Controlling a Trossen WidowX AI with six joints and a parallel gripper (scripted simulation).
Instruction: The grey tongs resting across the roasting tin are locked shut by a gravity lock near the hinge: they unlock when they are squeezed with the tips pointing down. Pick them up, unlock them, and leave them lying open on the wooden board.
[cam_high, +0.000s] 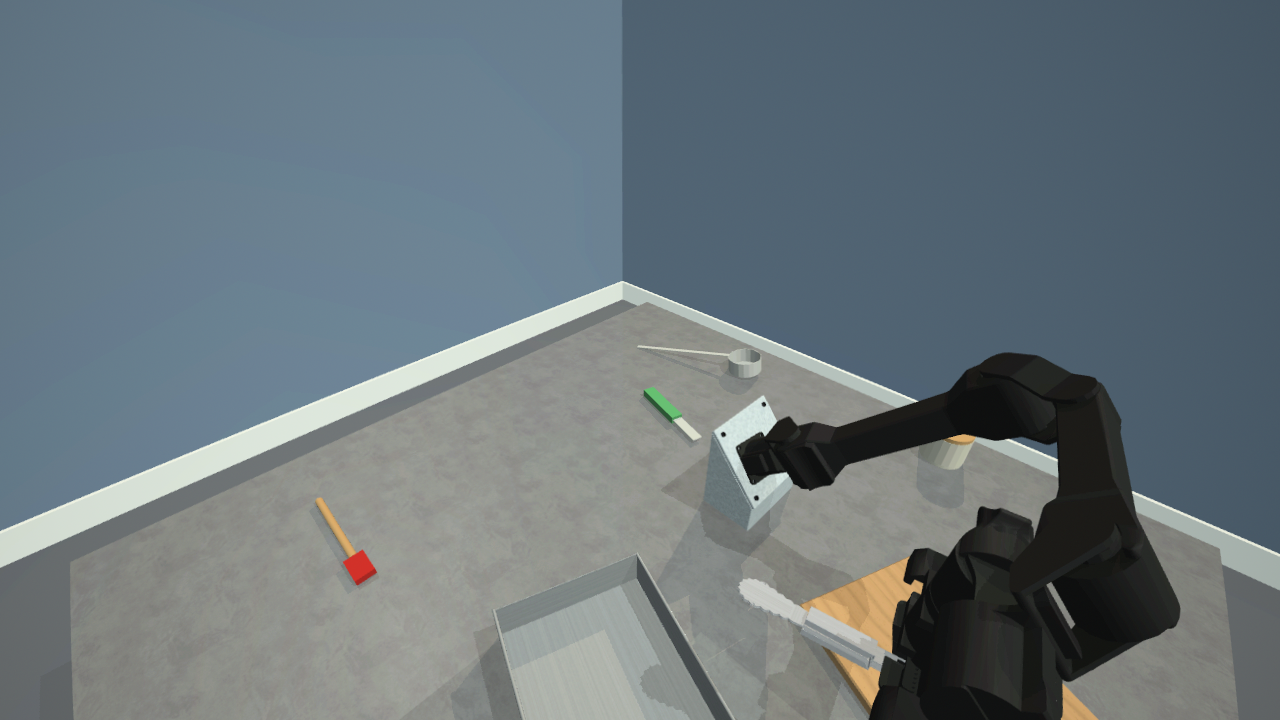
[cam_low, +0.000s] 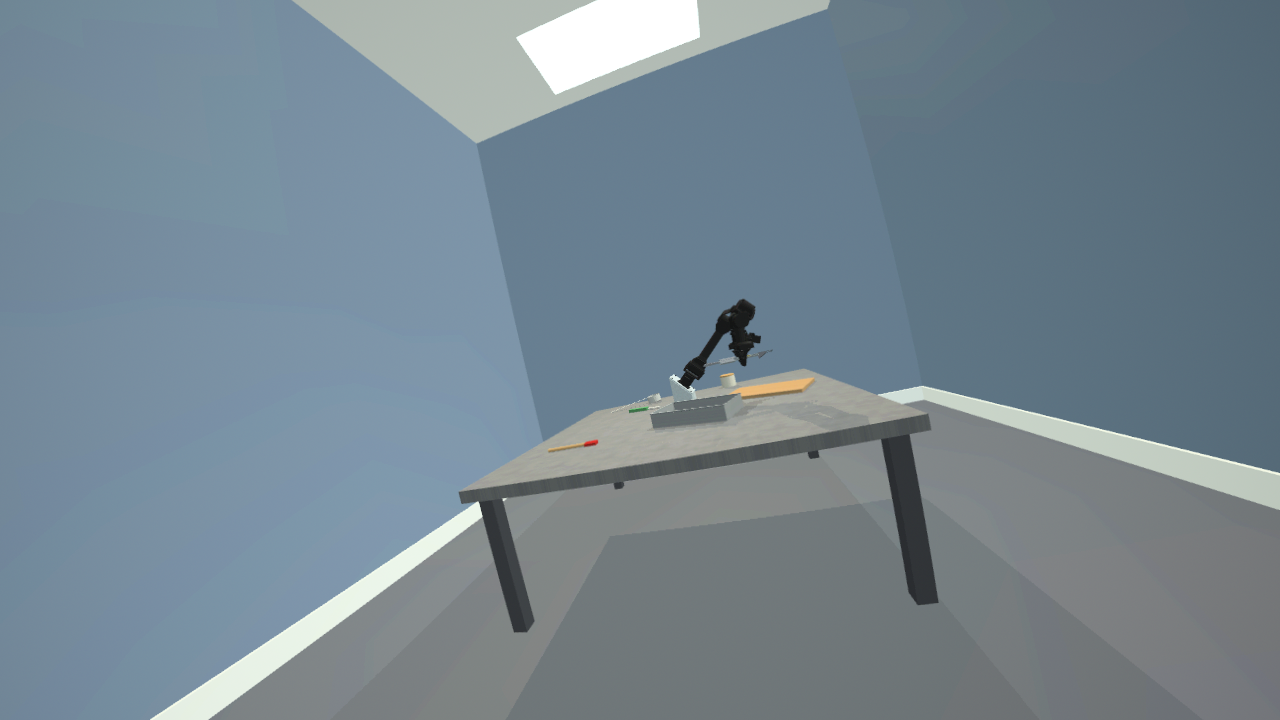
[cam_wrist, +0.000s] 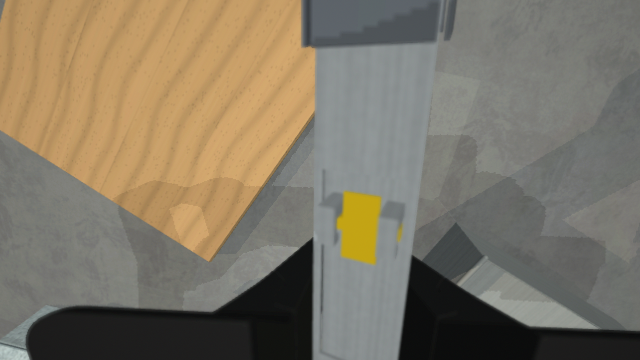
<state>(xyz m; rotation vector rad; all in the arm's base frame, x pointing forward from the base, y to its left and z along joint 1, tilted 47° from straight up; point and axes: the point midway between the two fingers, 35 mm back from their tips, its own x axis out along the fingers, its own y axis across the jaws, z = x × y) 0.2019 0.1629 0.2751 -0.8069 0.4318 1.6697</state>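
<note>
Now: the yellow lock piece 40 mm above my gripper tip, 30 mm to the left of it and 10 mm behind it. Round my gripper tip: wooden lid 570 mm behind, 140 mm to the right, 110 mm below; then roasting tin 200 mm to the right, 170 mm ahead, 120 mm below; then wooden board 150 mm behind, 140 mm below, 70 mm to the left.
</note>
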